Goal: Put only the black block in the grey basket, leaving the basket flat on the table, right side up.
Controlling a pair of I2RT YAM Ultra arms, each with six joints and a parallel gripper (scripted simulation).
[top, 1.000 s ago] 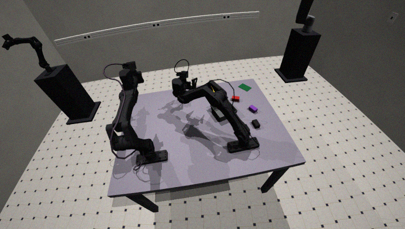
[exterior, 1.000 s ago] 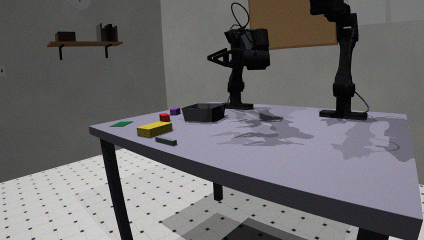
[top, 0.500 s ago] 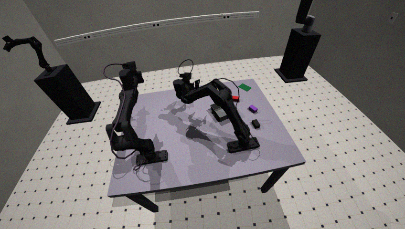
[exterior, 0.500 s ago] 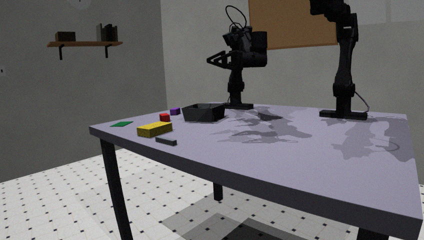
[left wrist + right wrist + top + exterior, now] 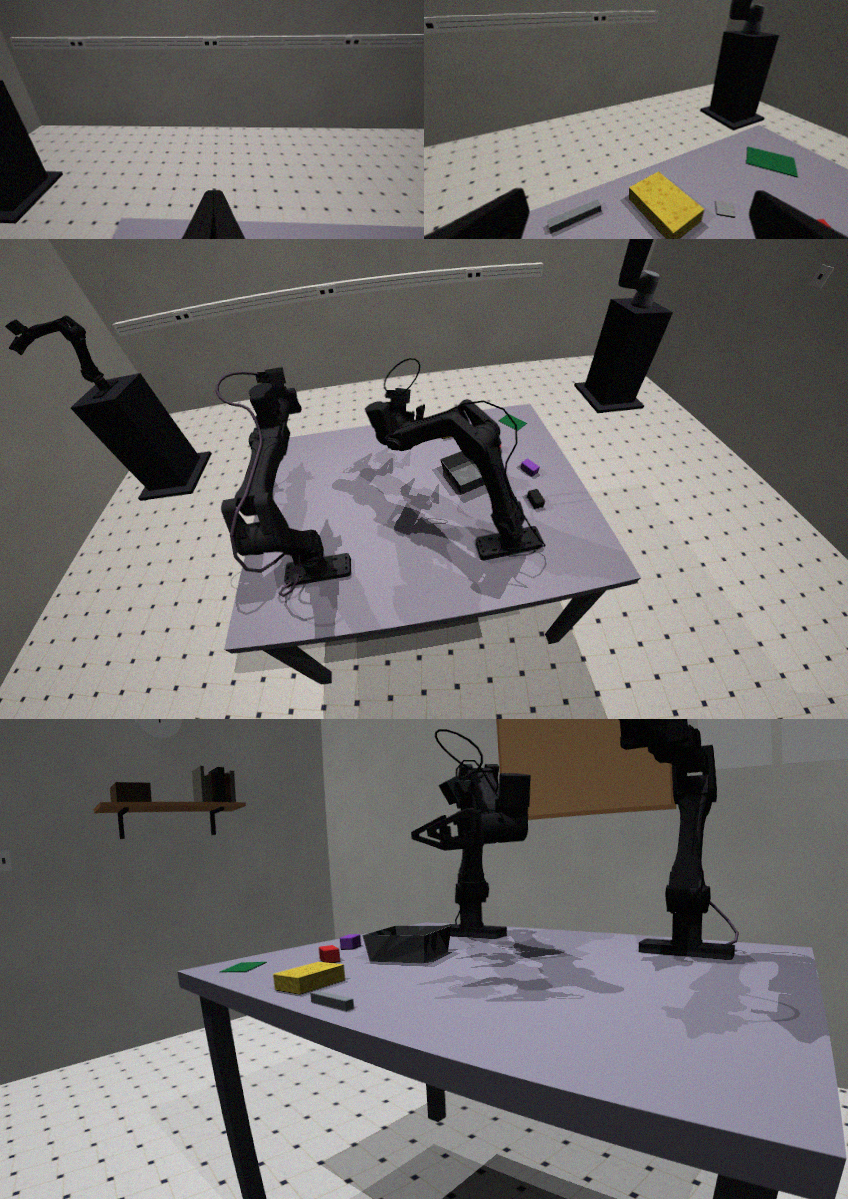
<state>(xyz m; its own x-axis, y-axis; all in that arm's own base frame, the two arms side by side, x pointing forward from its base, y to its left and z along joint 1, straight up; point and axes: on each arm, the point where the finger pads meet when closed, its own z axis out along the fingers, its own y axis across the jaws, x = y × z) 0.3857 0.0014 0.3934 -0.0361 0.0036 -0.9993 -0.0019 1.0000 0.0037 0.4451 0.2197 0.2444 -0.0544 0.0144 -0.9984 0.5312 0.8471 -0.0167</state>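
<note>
Right now the black block is 280 mm behind my right hand, 380 mm to the right of it and 240 mm below it. The rest, counted from my right hand: grey basket 120 mm behind, 180 mm to the right, 240 mm below; then grey bar 220 mm ahead, 10 mm to the right, 250 mm below; then small grey tile 120 mm ahead, 250 mm to the right, 260 mm below.
</note>
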